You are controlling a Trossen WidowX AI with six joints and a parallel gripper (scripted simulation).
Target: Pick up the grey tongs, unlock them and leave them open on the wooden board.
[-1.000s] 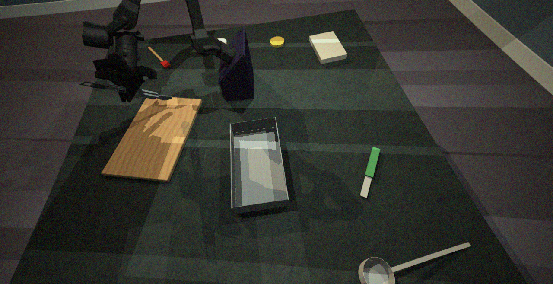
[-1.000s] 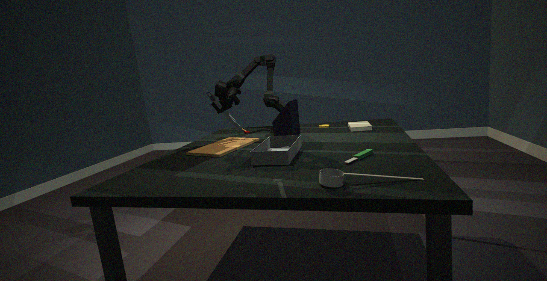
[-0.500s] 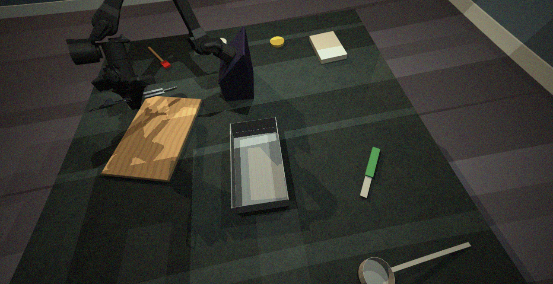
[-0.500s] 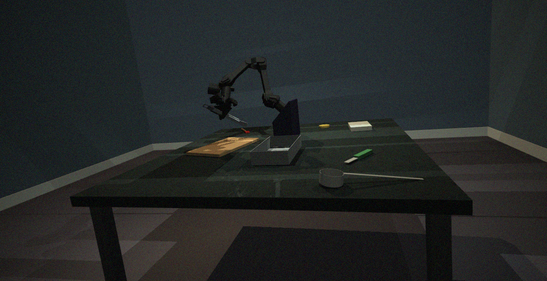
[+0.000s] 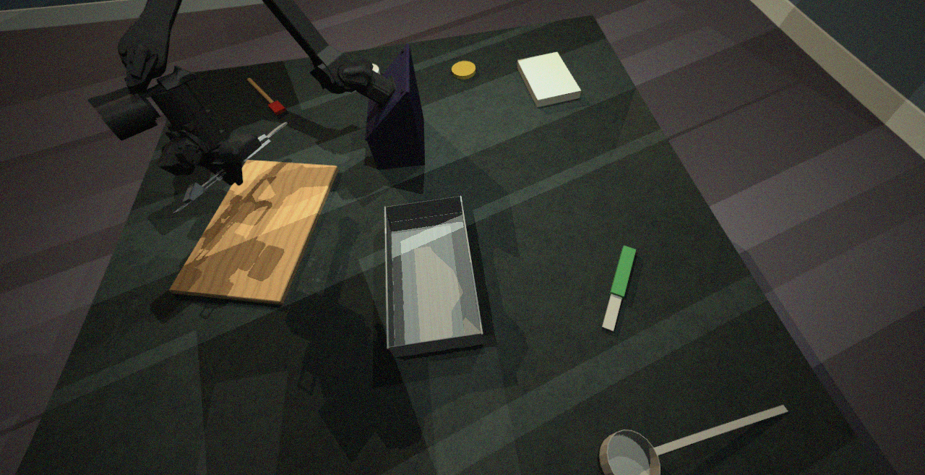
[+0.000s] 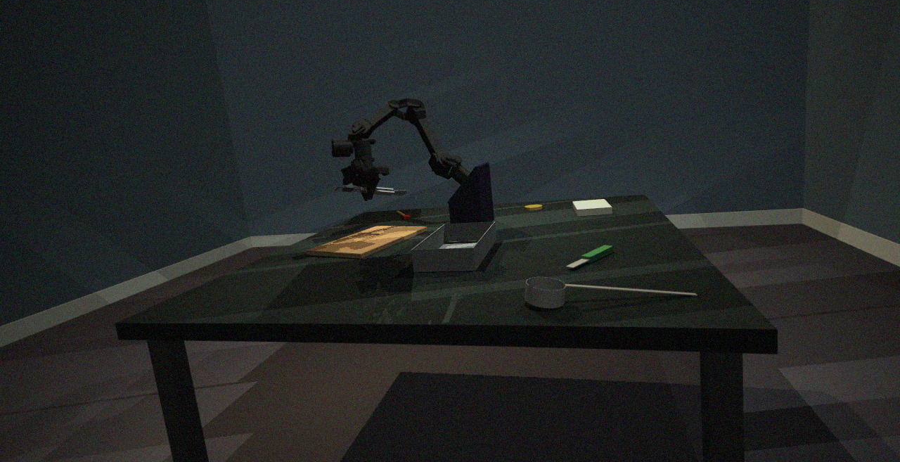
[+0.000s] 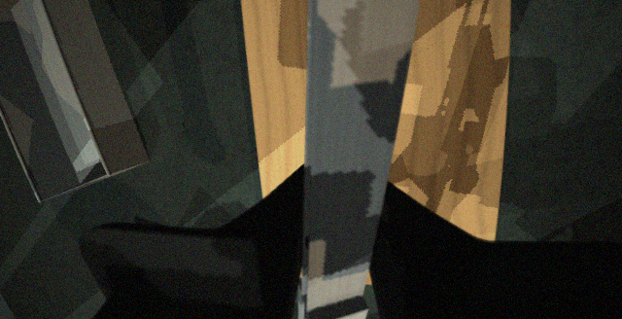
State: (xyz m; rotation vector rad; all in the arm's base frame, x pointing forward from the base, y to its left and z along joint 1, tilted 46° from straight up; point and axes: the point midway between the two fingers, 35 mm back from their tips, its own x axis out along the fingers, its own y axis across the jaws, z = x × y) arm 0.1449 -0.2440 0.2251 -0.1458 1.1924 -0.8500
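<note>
Now: the wooden board 1 cm to the right of my gripper tip and 14 cm below it. From my gripper tip the other things lie so: yellow disc 40 cm behind, 56 cm to the left, 14 cm below; then green-handled tool 37 cm ahead, 67 cm to the left, 14 cm below; then roasting tin 23 cm ahead, 33 cm to the left, 12 cm below.
</note>
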